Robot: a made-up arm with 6 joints.
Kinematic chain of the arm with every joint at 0, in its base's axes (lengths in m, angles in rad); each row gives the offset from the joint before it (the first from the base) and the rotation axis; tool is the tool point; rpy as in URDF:
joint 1: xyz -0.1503 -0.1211 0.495 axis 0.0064 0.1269 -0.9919
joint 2: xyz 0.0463 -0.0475 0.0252 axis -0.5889 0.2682 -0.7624
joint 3: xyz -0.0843 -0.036 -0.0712 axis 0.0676 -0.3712 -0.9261
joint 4: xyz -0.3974 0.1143 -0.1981 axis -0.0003 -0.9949 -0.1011
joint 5: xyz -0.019 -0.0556 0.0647 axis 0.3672 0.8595 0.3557
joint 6: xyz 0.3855 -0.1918 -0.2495 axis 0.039 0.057 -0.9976
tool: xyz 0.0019 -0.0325 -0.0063 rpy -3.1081 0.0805 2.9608
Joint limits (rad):
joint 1: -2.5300..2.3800
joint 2: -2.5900..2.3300
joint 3: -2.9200..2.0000
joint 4: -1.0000..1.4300
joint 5: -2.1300..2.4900
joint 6: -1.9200..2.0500
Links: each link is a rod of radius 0.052 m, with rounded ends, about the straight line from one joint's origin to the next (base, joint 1, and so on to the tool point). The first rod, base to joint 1, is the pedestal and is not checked.
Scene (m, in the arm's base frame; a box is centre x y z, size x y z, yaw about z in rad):
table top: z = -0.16
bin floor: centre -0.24 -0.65 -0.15 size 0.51 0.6 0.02 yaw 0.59
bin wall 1: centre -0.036 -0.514 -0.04 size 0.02 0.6 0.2 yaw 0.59
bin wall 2: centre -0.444 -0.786 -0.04 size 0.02 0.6 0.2 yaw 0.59
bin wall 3: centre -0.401 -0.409 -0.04 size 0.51 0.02 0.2 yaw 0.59
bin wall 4: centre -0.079 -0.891 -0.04 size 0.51 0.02 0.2 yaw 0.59
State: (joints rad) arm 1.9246 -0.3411 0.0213 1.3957 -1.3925 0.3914
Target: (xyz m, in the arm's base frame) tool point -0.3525 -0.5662 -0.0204
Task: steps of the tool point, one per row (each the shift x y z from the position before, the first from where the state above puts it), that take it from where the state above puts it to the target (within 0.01 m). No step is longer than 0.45 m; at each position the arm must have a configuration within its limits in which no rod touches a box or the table.
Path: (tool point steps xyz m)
1: -0.2677 -0.2993 0.1983
2: -0.0495 -0.3866 0.0847
3: 0.1325 -0.3107 -0.0357
4: 0.1876 -0.1559 -0.1275
5: 0.1177 -0.0375 -0.1652
6: 0.0048 -0.0242 -0.1395
7: -0.0516 -0.0985 -0.0582
8: -0.0074 -0.0054 -0.0743
9: -0.0004 0.0001 -0.0741
10: 0.0078 0.0053 -0.0730

